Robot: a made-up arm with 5 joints. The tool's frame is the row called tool.
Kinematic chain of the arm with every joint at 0, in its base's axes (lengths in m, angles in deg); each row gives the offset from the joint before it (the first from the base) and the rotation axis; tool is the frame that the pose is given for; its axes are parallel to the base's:
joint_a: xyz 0 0 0.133 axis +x
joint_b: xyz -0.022 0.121 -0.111 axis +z
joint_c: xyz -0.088 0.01 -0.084 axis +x
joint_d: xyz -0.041 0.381 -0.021 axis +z
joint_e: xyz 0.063 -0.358 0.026 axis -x
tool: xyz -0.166 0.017 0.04
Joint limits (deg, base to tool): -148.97..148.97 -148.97..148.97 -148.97..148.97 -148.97..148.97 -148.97..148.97
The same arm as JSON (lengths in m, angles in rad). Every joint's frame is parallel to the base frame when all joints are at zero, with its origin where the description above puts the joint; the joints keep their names.
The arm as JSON. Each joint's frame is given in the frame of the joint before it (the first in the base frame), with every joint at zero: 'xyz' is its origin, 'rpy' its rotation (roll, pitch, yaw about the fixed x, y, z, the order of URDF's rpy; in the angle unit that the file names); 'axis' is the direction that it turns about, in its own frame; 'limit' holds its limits. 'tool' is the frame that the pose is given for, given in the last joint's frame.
{"units": {"length": "m", "angle": "rad"}, "joints": [{"name": "joint_a", "type": "revolute", "origin": {"xyz": [0.0, 0.0, 0.133], "rpy": [0.0, 0.0, 0.0]}, "axis": "+x", "limit": {"lower": -2.6, "upper": 2.6}}, {"name": "joint_b", "type": "revolute", "origin": {"xyz": [-0.022, 0.121, -0.111], "rpy": [0.0, 0.0, 0.0]}, "axis": "+z", "limit": {"lower": -2.6, "upper": 2.6}}, {"name": "joint_c", "type": "revolute", "origin": {"xyz": [-0.088, 0.01, -0.084], "rpy": [0.0, 0.0, 0.0]}, "axis": "+x", "limit": {"lower": -2.6, "upper": 2.6}}, {"name": "joint_d", "type": "revolute", "origin": {"xyz": [-0.041, 0.381, -0.021], "rpy": [0.0, 0.0, 0.0]}, "axis": "+z", "limit": {"lower": -2.6, "upper": 2.6}}, {"name": "joint_e", "type": "revolute", "origin": {"xyz": [0.063, -0.358, 0.026], "rpy": [0.0, 0.0, 0.0]}, "axis": "-x", "limit": {"lower": -2.6, "upper": 2.6}}], "tool": {"origin": {"xyz": [-0.166, 0.017, 0.04], "rpy": [0.0, 0.0, 0.0]}}}
